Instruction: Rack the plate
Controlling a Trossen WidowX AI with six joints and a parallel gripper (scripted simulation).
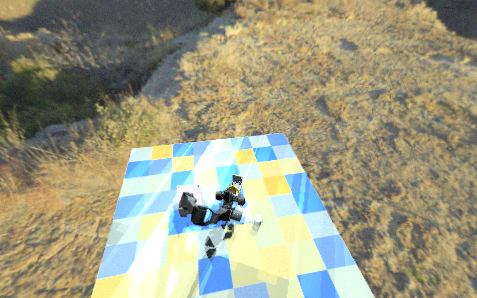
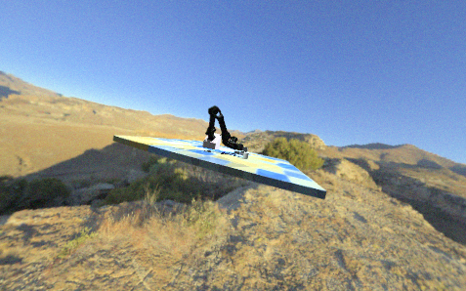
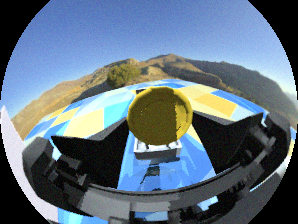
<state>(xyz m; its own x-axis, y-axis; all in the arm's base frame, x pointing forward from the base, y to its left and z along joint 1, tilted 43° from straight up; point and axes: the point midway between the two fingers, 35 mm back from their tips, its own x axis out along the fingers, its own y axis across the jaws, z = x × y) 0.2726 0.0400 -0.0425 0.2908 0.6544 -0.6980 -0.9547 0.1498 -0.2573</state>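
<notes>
Now: the dish rack 50 mm to the left of my gripper tip, 50 mm below it and 10 mm ahead of it. Also, from my gripper tip: plate (10 mm to the right); then white cylinder (200 mm to the right, 140 mm ahead, 50 mm below).
</notes>
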